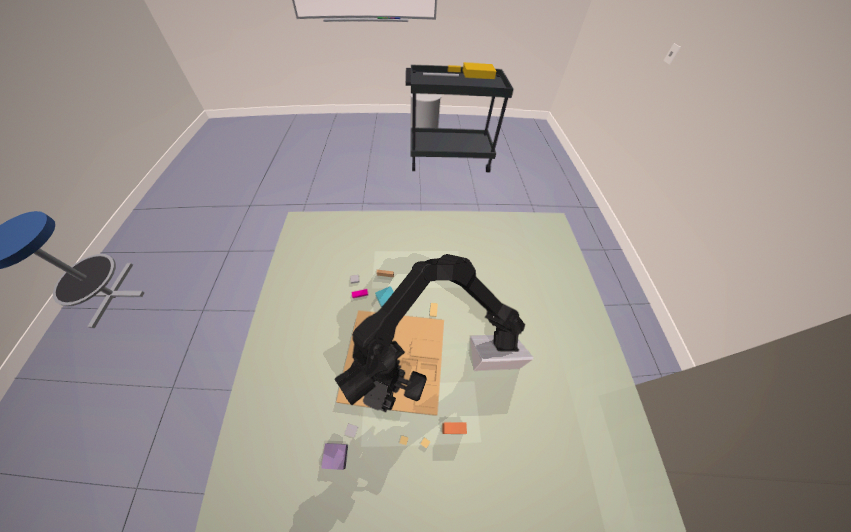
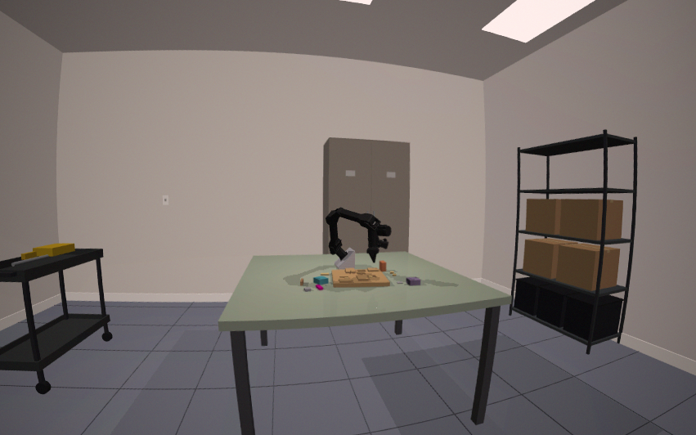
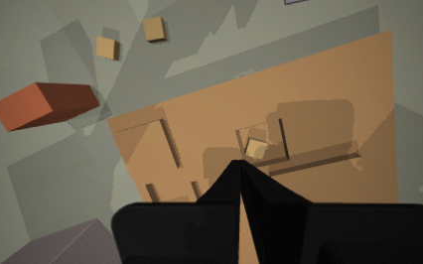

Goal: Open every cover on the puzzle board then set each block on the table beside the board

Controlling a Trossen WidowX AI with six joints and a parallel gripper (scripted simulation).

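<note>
Now: the teal block 40 mm ahead of my gripper tip, 310 mm to the right of it and 80 mm below it. Round my gripper tip: orange block: 180 mm behind, 110 mm to the left, 70 mm below; purple block: 140 mm ahead, 180 mm to the left, 80 mm below; magenta bar: 140 mm ahead, 320 mm to the right, 90 mm below.
</note>
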